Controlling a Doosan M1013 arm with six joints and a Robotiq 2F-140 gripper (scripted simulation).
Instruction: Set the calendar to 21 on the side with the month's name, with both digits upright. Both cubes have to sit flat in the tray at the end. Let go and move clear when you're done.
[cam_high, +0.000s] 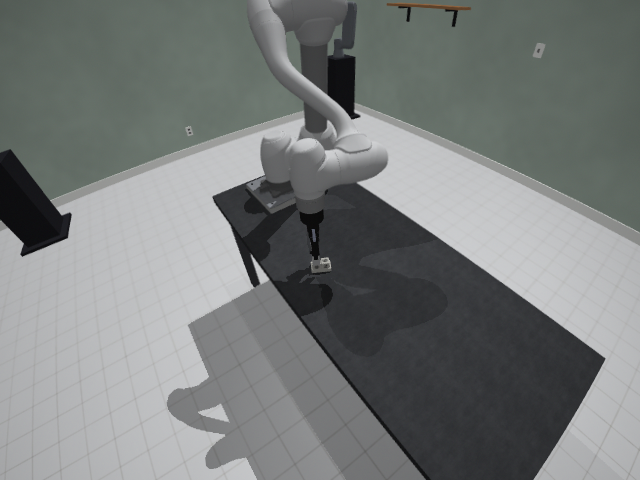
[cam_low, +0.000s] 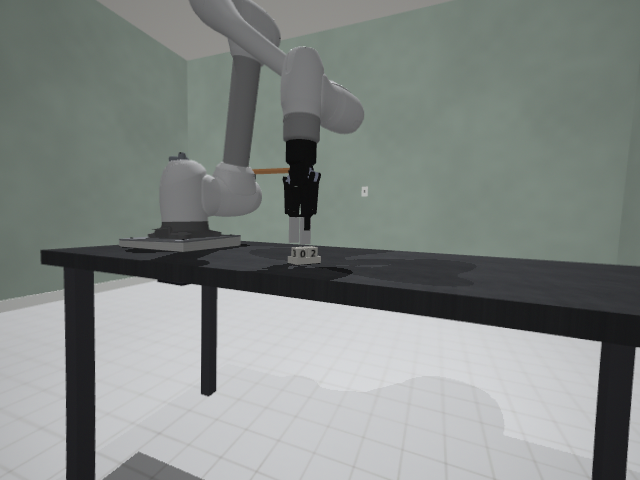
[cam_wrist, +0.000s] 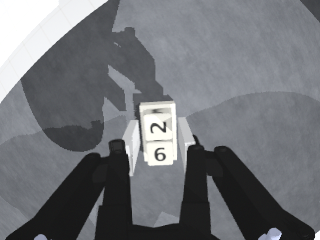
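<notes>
Right now my hand is 6 cm above the cube, 3 cm to the right of it and 2 cm short of it. From my hand the other things lie so: white tray: 7 cm below, 2 cm to the left, 1 cm ahead.
</notes>
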